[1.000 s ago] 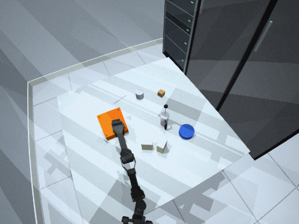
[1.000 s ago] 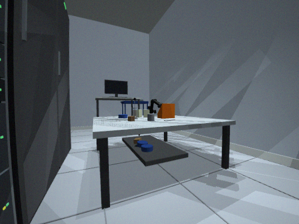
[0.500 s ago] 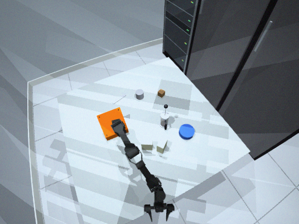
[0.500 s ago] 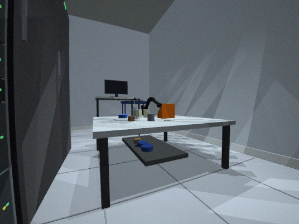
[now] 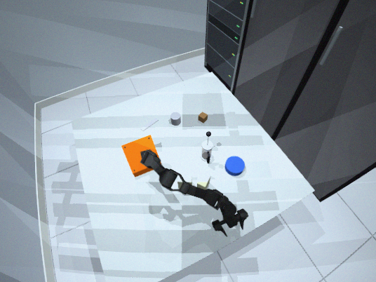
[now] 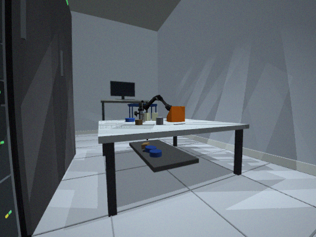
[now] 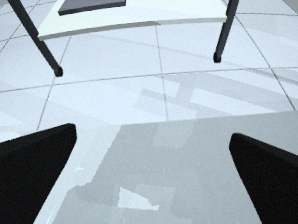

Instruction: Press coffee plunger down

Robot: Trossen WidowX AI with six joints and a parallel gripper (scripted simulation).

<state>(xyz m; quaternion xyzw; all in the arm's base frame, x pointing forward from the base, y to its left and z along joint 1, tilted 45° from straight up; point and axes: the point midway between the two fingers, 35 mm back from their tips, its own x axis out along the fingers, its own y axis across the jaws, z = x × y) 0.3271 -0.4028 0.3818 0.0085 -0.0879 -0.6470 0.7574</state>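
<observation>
My gripper tip is 4 cm short of the coffee press, 50 cm to the right of it and 8 cm below it. The rest, counted from my gripper tip: grey cylinder 6 cm behind, 86 cm to the left, 1 cm below; then brown cube 14 cm ahead, 81 cm to the left, 2 cm below.
</observation>
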